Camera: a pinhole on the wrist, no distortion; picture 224 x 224 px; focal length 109.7 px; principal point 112.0 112.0 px. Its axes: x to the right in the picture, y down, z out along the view. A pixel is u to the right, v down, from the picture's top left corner.
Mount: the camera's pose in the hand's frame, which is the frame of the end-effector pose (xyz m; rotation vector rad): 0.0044 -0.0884 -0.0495 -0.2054 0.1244 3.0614
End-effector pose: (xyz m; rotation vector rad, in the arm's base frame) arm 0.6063 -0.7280 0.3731 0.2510 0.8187 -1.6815
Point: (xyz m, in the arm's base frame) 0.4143 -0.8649 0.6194
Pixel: 84 197
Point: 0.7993 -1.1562 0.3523
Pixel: 13 17
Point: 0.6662 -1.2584 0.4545
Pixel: 11 76
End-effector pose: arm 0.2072 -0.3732 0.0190 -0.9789 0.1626 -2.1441
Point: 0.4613 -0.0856 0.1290
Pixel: 167 127
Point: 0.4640 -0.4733 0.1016
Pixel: 103 14
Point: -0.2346 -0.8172 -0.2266
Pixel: behind the camera
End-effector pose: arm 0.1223 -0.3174 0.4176 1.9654 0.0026 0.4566
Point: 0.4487 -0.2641 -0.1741
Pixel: outside the picture
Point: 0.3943 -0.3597 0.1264
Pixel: 21 210
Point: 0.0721 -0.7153 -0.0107
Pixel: 148 145
